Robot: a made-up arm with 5 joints.
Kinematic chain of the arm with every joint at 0, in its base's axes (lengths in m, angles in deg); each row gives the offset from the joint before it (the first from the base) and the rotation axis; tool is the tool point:
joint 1: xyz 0 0 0.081 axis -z
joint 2: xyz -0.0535 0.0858 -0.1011 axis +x
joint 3: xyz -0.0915 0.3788 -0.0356 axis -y
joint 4: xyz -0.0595 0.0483 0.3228 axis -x
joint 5: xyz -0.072 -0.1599 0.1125 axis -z
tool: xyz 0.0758 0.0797 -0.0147
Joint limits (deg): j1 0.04..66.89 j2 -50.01..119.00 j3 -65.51..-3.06 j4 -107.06..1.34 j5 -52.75..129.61
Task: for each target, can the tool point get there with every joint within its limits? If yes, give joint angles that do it. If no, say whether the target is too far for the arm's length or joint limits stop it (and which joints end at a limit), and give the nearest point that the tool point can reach.
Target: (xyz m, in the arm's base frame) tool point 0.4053 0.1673 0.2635
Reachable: yes | joints 59.30 -3.02 -47.49 -30.04 -31.20
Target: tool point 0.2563 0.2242 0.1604
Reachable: yes | joints 30.89 -6.34 -50.14 -21.12 61.07
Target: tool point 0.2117 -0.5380 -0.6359
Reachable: no: joint limits stop it (at a limit: joint 1, joint 2, joint 4, joint 5) | nearest point 0.0214 -0.3198 -0.0616 | short by 0.643 m
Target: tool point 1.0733 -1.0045 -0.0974
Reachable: no: too far | nearest point 0.4821 -0.0436 -0.0720 | short by 1.128 m
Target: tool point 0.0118 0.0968 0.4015
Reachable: yes | joints 24.51 47.93 -41.63 -69.13 -38.27
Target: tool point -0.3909 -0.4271 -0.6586
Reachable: no: joint limits stop it (at a limit: joint 2, joint 3, joint 4, joint 5) | nearest point -0.2807 -0.3067 -0.0723 | short by 0.609 m
